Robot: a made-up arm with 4 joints.
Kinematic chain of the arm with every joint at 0, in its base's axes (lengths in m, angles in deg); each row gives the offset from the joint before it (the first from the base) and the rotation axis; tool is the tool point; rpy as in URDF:
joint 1: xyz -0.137 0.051 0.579 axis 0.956 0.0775 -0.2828
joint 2: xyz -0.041 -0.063 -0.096 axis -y
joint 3: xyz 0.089 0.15 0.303 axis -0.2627 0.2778 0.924
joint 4: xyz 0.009 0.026 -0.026 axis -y
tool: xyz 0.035 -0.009 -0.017 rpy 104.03 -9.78 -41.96
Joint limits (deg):
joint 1: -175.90..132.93
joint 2: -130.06..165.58
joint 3: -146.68..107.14
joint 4: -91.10..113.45
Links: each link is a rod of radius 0.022 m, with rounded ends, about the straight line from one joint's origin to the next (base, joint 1, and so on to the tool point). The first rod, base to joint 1, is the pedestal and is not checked.
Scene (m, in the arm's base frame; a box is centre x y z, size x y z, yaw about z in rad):
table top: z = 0
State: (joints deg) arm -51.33 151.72 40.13 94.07
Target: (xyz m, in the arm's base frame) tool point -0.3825 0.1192 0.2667
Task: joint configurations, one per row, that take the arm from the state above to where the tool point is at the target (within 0.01 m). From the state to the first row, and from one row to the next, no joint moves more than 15 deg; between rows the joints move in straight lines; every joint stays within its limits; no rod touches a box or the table.
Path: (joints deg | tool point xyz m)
1: -40.77 151.85 48.21 82.06 | -0.3841 -0.1051 0.2642
2: -30.22 151.97 56.28 70.04 | -0.3901 -0.0277 0.2503
3: -19.66 152.10 64.36 58.03 | -0.3893 0.0485 0.2516
4: -9.10 152.23 72.44 46.01 | -0.3825 0.1192 0.2667

